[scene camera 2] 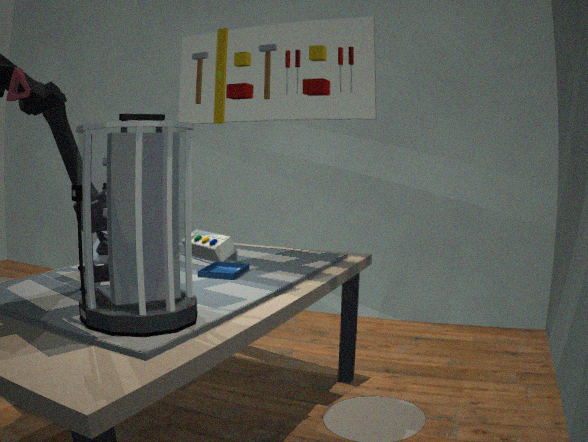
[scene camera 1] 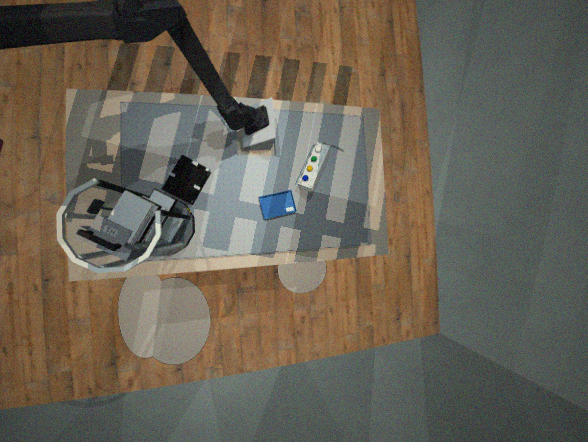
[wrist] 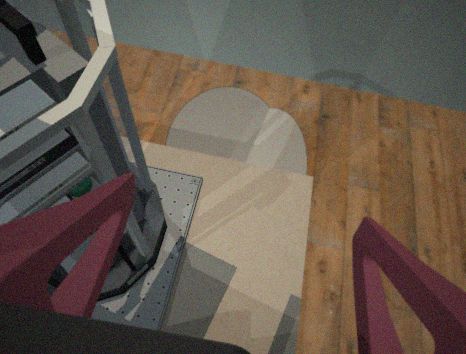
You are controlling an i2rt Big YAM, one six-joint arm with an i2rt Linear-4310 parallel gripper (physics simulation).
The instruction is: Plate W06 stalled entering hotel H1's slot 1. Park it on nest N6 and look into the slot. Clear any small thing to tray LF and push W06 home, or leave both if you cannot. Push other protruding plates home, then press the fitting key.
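Frame: origin at the arm's base, x ahead, y down, z left, level; metres.
Seen in the pictures: gripper, fingertip midpoint: [scene camera 2: 10, 92] [wrist: 247, 206]; arm's base, origin of the base link: [scene camera 1: 256, 121].
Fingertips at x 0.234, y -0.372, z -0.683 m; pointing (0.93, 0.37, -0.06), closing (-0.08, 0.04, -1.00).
Offsets run from my fingertips to a thing's top centre.
My gripper [wrist: 247, 206] is open and empty, its red fingers wide apart, high beside the caged tower. One red finger [scene camera 2: 19, 84] shows at the left in scene camera 2, above the tower's top. The round cage @(dy +0.042, dx +0.139, dz +0.225 m) [scene camera 1: 159, 232] [scene camera 2: 140, 220] [wrist: 104, 27] has pale bars and encloses tall grey hotels [scene camera 1: 131, 215] [scene camera 2: 125, 220]; I cannot tell which is H1. Plate W06, slot 1 and any small thing in it cannot be made out. A black square holder @(dy +0.373, dx -0.029, dz +0.358 m) [scene camera 1: 186, 179] with white marks, possibly a nest, lies beside the cage. A blue tray @(dy +0.432, dx +0.129, dz +0.722 m) [scene camera 1: 276, 204] [scene camera 2: 223, 270] lies farther right.
A key box @(dy +0.365, dx -0.012, dz +0.919 m) [scene camera 1: 314, 167] [scene camera 2: 215, 243] with white, green, yellow and blue keys stands beyond the tray. The arm's base [scene camera 1: 250, 120] stands on a pale block [scene camera 1: 262, 139]. A green round part @(dy +0.282, dx +0.146, dz +0.204 m) [wrist: 81, 187] shows within the cage. The table edge [scene camera 2: 280, 305] runs along the front.
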